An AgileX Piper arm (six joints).
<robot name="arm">
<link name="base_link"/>
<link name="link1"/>
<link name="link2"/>
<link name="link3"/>
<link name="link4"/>
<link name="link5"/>
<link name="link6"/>
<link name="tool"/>
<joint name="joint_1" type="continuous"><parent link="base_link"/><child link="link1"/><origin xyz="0.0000 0.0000 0.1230"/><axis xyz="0 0 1"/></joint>
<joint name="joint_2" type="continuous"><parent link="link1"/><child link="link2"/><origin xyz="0.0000 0.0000 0.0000"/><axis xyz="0 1 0"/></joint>
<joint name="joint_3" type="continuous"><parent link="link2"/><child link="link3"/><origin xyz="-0.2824 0.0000 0.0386"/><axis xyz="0 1 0"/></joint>
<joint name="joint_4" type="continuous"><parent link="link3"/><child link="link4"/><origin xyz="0.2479 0.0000 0.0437"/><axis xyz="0.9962 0 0.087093"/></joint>
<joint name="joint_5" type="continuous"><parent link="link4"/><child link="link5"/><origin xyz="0.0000 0.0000 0.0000"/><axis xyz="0 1 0"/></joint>
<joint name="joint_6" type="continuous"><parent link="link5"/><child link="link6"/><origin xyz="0.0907 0.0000 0.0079"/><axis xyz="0.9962 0 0.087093"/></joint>
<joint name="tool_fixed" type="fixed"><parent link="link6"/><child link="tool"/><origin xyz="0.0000 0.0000 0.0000" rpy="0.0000 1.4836 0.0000"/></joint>
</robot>
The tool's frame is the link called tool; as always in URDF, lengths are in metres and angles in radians. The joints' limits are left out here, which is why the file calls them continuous.
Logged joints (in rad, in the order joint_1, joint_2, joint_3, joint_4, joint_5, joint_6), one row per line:
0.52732 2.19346 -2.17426 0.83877 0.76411 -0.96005
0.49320 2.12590 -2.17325 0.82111 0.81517 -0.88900
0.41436 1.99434 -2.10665 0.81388 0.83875 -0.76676
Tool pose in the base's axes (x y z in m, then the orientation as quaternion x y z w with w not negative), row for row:
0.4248 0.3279 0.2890 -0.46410 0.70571 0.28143 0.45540
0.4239 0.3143 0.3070 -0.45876 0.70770 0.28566 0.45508
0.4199 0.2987 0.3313 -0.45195 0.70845 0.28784 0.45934
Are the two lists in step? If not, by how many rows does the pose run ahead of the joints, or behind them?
The pose runs 2 rows behind the joints: the pose in row i belongs to the joints in row i - 2.
